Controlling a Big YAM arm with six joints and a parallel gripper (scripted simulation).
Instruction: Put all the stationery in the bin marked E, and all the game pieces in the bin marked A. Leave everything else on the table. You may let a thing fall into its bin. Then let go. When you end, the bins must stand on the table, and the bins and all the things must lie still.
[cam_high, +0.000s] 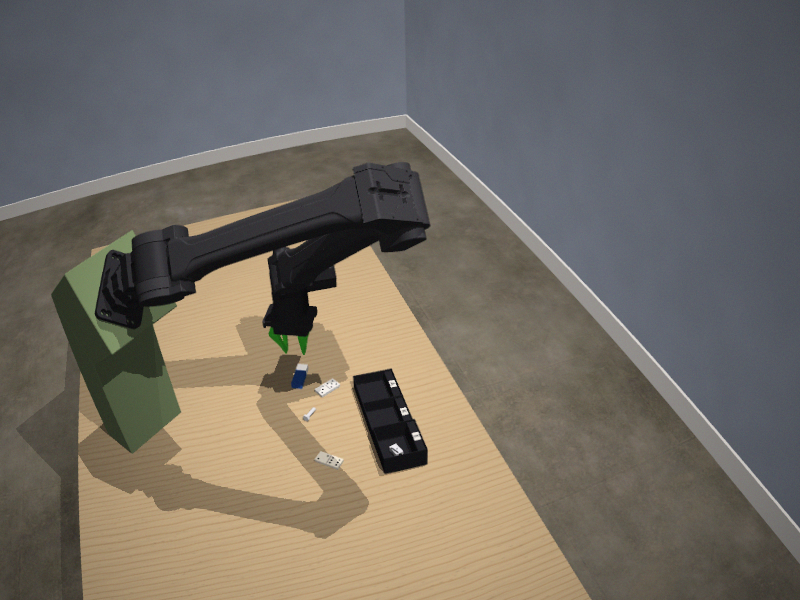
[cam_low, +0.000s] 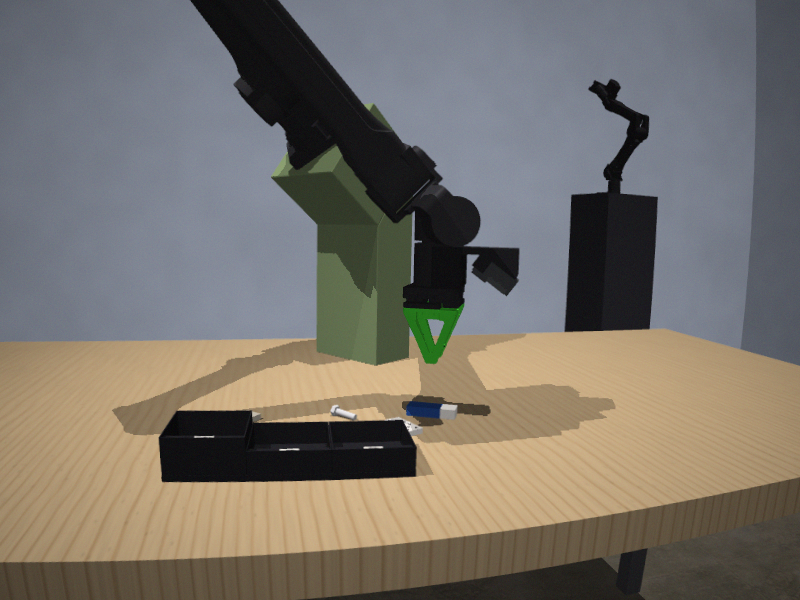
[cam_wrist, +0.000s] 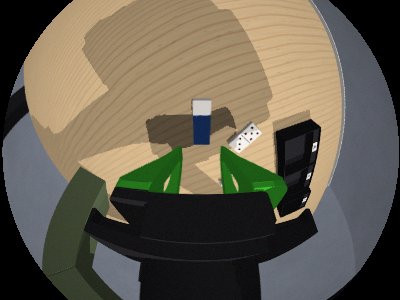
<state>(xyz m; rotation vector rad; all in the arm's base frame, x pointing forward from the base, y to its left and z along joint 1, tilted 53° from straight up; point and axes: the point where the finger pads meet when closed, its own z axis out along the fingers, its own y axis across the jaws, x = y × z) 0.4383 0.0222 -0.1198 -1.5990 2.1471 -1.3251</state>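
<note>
The blue-and-white eraser is 8 cm below my hand and 1 cm to the left of it. The rest, counted from my hand: grey bolt 12 cm to the right, 8 cm below, 2 cm behind; then white domino 25 cm to the right, 8 cm below, 2 cm behind; then joined black bins 20 cm to the right, 12 cm ahead, 6 cm below.
</note>
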